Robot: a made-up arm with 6 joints. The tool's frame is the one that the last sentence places.
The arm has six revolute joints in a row. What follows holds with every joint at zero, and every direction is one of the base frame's.
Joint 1 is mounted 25 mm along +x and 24 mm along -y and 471 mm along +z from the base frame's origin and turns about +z.
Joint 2 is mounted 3 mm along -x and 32 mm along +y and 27 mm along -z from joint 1 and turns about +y.
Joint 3 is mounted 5 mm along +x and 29 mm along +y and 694 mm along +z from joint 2 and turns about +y.
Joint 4 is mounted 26 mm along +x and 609 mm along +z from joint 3 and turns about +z.
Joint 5 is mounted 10 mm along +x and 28 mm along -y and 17 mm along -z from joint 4 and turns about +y.
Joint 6 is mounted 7 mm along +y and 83 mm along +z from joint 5 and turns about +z.
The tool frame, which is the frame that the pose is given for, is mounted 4 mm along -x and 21 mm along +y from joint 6; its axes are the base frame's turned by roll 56.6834, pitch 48.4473 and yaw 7.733 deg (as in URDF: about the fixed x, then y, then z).
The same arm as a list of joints. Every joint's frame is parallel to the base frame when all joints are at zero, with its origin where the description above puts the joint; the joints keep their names.
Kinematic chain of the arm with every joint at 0, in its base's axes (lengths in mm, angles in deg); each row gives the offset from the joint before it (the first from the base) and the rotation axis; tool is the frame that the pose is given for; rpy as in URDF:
joint 1: xyz 25 -24 471 axis +z
joint 2: xyz -3 32 -27 axis +y
joint 3: xyz 5 29 694 axis +y
joint 4: xyz 26 0 609 axis +z
joint 5: xyz 10 -28 -17 axis +y
joint 6: xyz 0 7 83 axis +z
tool: xyz -4 21 0 rpy 56.68 48.45 7.73

